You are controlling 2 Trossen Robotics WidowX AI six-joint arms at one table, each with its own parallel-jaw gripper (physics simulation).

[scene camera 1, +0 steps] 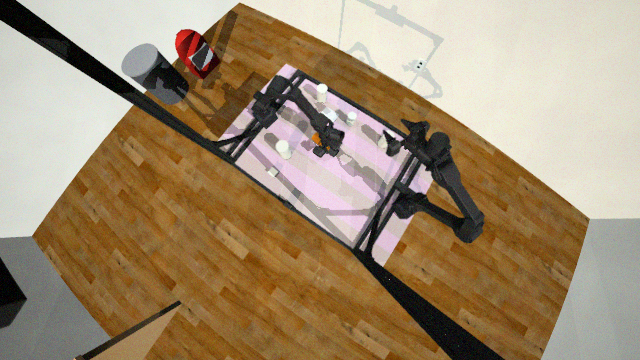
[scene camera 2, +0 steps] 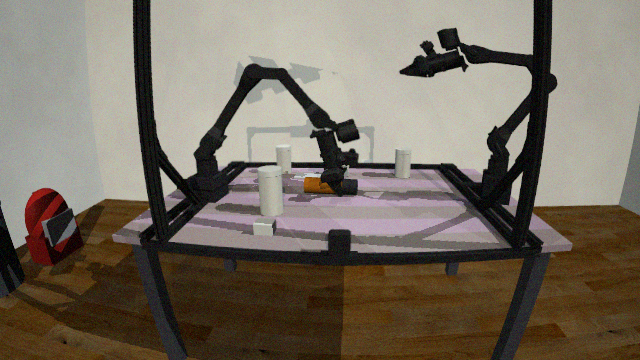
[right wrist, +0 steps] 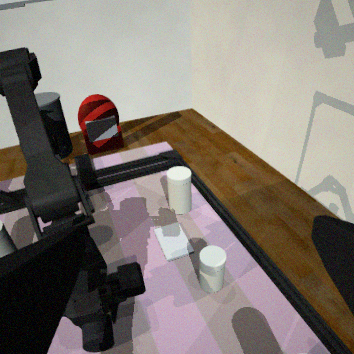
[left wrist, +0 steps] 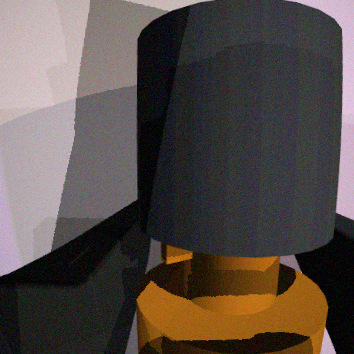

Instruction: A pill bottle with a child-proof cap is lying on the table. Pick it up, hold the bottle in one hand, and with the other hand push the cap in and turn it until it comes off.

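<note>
The orange pill bottle (scene camera 1: 315, 137) (scene camera 2: 316, 186) (left wrist: 232, 310) lies on its side on the pink mat (scene camera 1: 340, 186) (scene camera 2: 390, 218), with its dark grey cap (scene camera 2: 351, 186) (left wrist: 246, 140) on. My left gripper (scene camera 1: 326, 146) (scene camera 2: 334, 183) is down at the mat and shut on the bottle's body just behind the cap. In the left wrist view a dark finger stands on each side of the bottle. My right gripper (scene camera 1: 391, 143) (scene camera 2: 403, 71) is open and empty, high above the right side of the table.
Several white cylinders (scene camera 1: 283, 149) (scene camera 1: 322, 93) (scene camera 1: 351, 118) (scene camera 2: 271, 191) (scene camera 2: 403, 163) stand on the mat. A white cube (scene camera 1: 273, 172) (scene camera 2: 264, 226) and a flat white card (scene camera 1: 330, 114) (right wrist: 173, 242) lie there. A black frame (scene camera 2: 247, 253) rims the table. A red object (scene camera 1: 195, 53) and a grey bin (scene camera 1: 158, 73) stand on the floor.
</note>
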